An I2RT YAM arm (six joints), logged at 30 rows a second.
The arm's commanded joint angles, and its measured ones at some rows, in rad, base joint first. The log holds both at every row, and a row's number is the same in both.
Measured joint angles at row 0: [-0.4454, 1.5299, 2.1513, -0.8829, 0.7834, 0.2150]
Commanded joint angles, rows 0 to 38: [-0.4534, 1.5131, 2.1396, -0.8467, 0.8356, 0.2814]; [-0.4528, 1.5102, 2.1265, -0.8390, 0.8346, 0.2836]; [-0.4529, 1.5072, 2.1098, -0.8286, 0.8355, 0.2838]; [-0.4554, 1.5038, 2.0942, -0.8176, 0.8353, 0.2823]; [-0.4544, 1.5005, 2.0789, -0.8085, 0.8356, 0.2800]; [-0.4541, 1.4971, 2.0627, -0.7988, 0.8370, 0.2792]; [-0.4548, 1.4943, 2.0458, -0.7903, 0.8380, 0.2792]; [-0.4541, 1.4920, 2.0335, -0.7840, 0.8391, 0.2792]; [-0.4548, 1.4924, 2.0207, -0.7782, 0.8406, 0.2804]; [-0.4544, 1.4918, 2.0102, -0.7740, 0.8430, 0.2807]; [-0.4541, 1.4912, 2.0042, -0.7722, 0.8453, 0.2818]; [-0.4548, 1.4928, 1.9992, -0.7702, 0.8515, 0.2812]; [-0.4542, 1.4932, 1.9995, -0.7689, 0.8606, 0.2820]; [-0.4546, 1.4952, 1.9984, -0.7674, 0.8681, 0.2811]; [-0.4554, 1.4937, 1.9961, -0.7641, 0.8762, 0.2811]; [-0.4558, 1.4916, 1.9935, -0.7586, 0.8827, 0.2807]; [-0.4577, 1.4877, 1.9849, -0.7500, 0.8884, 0.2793]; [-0.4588, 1.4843, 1.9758, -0.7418, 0.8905, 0.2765]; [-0.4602, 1.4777, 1.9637, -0.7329, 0.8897, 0.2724]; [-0.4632, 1.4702, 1.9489, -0.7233, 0.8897, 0.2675]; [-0.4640, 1.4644, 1.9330, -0.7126, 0.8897, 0.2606]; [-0.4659, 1.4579, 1.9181, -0.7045, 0.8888, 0.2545]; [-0.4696, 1.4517, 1.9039, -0.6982, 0.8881, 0.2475]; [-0.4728, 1.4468, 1.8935, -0.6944, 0.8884, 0.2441]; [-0.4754, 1.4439, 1.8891, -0.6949, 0.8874, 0.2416]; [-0.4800, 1.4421, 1.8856, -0.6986, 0.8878, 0.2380]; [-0.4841, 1.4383, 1.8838, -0.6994, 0.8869, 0.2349]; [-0.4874, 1.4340, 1.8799, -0.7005, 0.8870, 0.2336]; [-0.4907, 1.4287, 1.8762, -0.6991, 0.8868, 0.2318]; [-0.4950, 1.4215, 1.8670, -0.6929, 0.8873, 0.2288]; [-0.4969, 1.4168, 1.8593, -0.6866, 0.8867, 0.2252]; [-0.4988, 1.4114, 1.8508, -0.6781, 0.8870, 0.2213]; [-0.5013, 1.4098, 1.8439, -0.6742, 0.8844, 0.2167]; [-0.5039, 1.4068, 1.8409, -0.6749, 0.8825, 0.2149]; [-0.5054, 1.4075, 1.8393, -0.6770, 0.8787, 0.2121]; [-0.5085, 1.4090, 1.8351, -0.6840, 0.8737, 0.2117]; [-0.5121, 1.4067, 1.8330, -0.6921, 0.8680, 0.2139]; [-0.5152, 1.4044, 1.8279, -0.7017, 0.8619, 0.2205]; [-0.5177, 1.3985, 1.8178, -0.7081, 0.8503, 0.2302]
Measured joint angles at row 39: [-0.5018, 1.4391, 1.8233, -0.7685, 0.8280, 0.2134]
